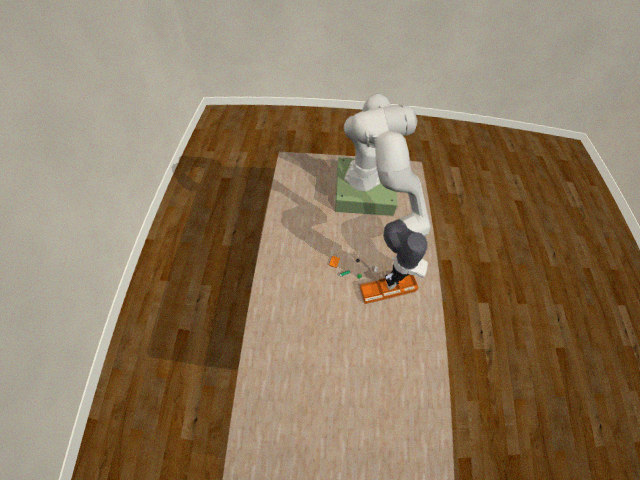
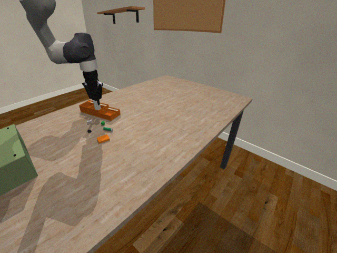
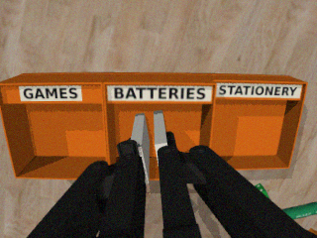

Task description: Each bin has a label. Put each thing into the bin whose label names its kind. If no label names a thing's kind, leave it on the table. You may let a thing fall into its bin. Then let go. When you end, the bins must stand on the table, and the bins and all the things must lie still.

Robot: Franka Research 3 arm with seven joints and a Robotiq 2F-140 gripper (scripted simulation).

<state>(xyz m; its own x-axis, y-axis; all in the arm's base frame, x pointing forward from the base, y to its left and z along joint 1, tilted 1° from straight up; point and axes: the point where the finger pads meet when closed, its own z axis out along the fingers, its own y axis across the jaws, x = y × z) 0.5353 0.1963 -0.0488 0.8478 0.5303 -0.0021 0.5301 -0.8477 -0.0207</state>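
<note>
Now: hand 10 mm to the left of the labelled bins and 30 mm above it. Round my hand: white piece: 90 mm behind, 70 mm to the right, 50 mm below; small green cube: 40 mm behind, 140 mm to the right, 50 mm below; small black piece: 120 mm behind, 160 mm to the right, 50 mm below.
</note>
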